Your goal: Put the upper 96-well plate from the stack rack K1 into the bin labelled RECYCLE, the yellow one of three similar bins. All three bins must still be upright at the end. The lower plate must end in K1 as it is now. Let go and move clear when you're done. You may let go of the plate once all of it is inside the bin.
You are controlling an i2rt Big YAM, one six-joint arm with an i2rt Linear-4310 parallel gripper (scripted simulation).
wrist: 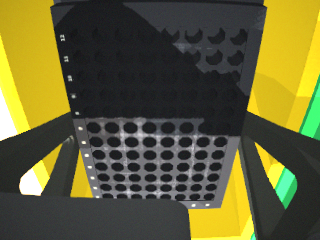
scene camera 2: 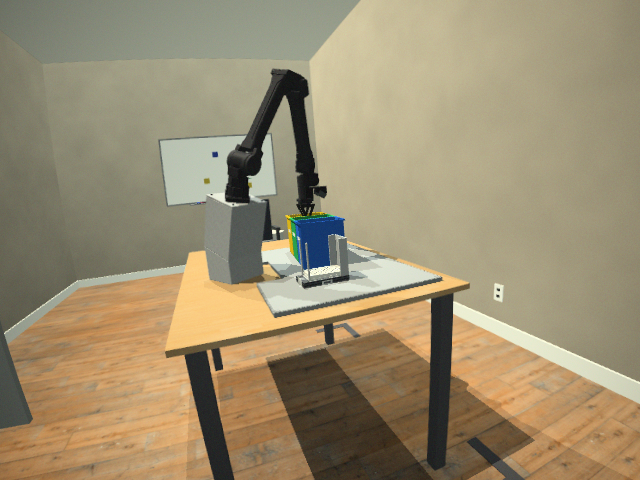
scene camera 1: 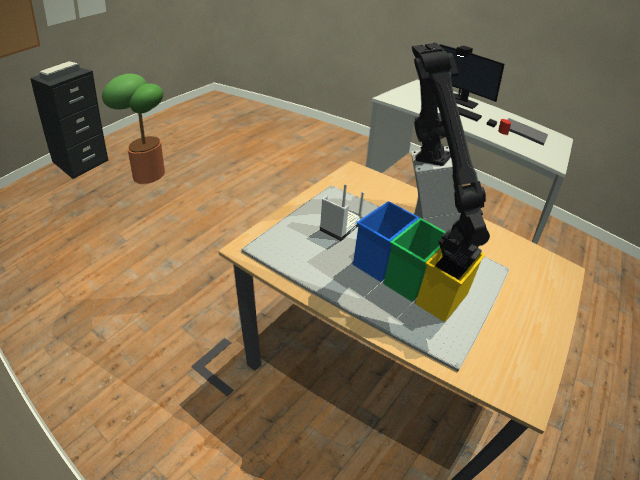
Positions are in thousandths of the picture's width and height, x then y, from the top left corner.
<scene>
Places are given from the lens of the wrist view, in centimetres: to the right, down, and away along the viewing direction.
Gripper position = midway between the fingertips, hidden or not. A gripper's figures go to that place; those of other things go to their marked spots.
my gripper (wrist: 495,498): 0, 0, 13
yellow bin (wrist: 870,385): 6, -1, 11
dark 96-well plate (wrist: 383,669): -2, 2, 13
</scene>
